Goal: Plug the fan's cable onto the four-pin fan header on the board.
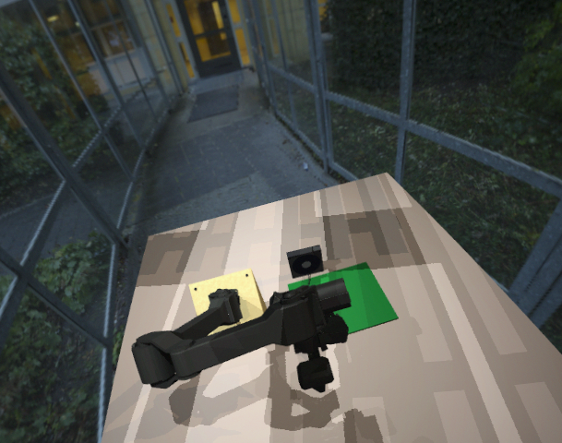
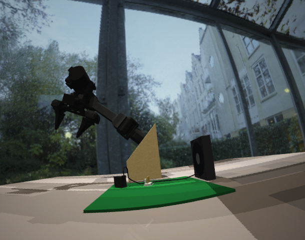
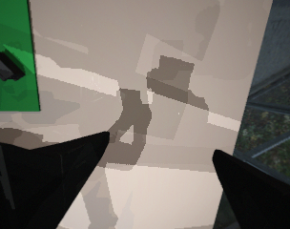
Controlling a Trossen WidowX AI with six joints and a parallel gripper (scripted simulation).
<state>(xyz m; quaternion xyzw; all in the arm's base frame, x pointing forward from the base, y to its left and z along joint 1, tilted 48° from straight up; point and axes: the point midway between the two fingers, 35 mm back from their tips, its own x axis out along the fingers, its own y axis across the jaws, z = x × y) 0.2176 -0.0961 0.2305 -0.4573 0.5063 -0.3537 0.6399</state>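
My gripper tip is 19 cm to the right of the black plug, 17 cm above it and 3 cm short of it. From my gripper tip the other things lie so: black fan: 43 cm to the left, 13 cm below, 1 cm ahead; green board: 29 cm to the left, 20 cm below, 10 cm ahead.
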